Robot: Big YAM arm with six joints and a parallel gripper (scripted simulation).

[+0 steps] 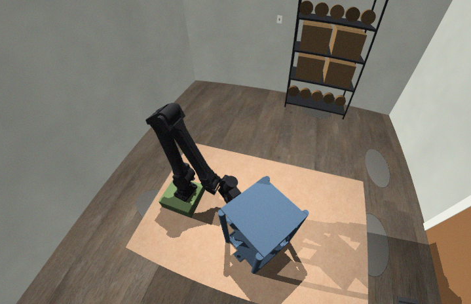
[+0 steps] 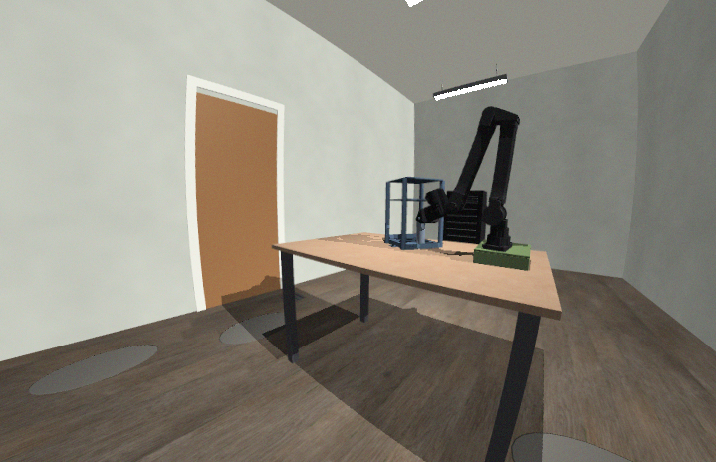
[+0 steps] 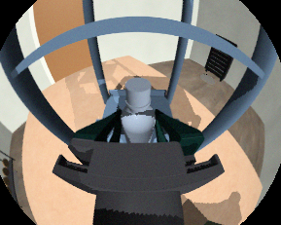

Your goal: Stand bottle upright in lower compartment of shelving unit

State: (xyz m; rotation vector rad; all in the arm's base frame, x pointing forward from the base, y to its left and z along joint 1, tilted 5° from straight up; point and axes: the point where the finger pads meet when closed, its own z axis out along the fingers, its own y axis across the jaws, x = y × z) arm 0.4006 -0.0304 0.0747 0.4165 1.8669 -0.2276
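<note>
Now: hand 1 cm above the bottle. From my hand the other things lie so: blue shelving unit (7 cm ahead, 3 cm to the right, 3 cm above).
</note>
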